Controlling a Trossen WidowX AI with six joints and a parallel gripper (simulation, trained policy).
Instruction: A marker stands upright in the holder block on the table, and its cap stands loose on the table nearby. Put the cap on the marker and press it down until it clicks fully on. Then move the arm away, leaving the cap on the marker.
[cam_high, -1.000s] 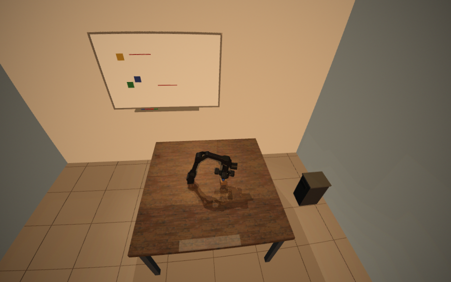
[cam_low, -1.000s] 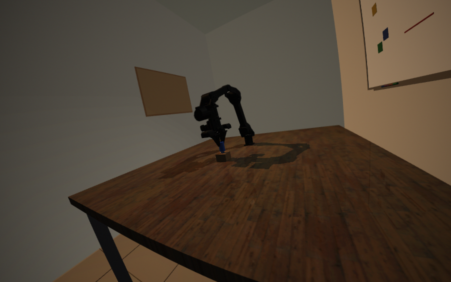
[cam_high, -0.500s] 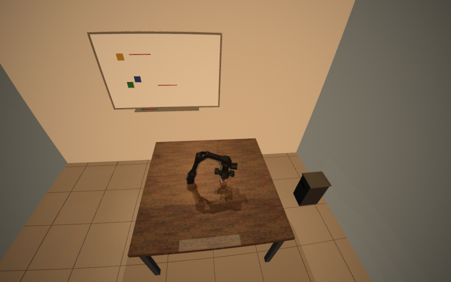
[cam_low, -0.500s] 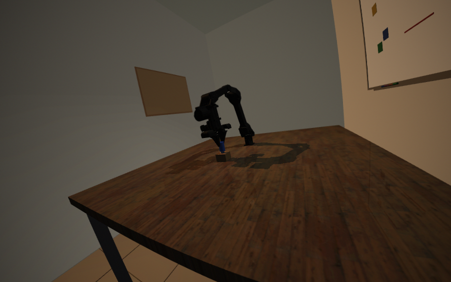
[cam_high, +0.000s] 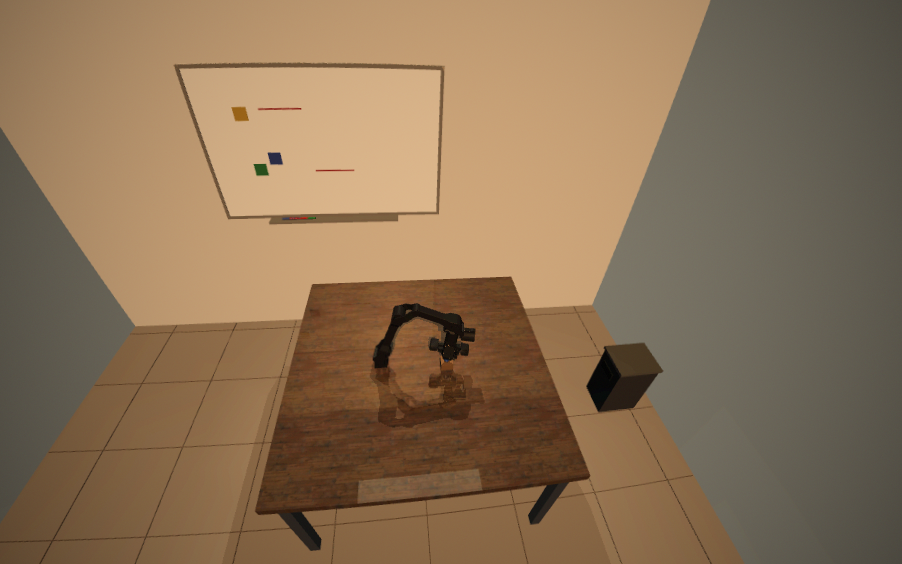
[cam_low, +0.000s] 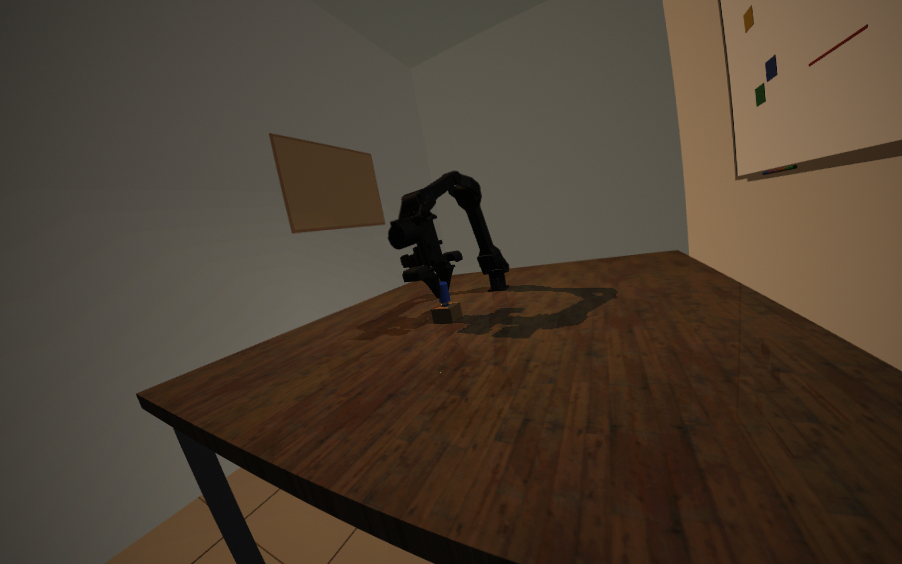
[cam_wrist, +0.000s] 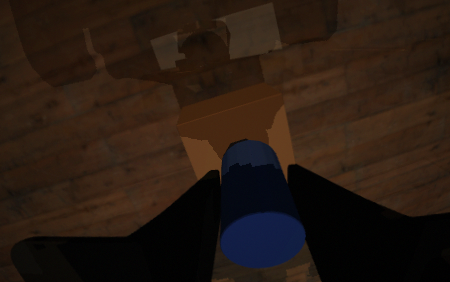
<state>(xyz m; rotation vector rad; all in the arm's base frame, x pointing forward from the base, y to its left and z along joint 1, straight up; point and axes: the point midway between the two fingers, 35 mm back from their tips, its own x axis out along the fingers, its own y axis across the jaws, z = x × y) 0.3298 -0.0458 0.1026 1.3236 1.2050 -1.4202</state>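
My gripper tip is 10 mm below the blue cap. The rest, counted from my gripper tip: tan holder block 50 mm below.
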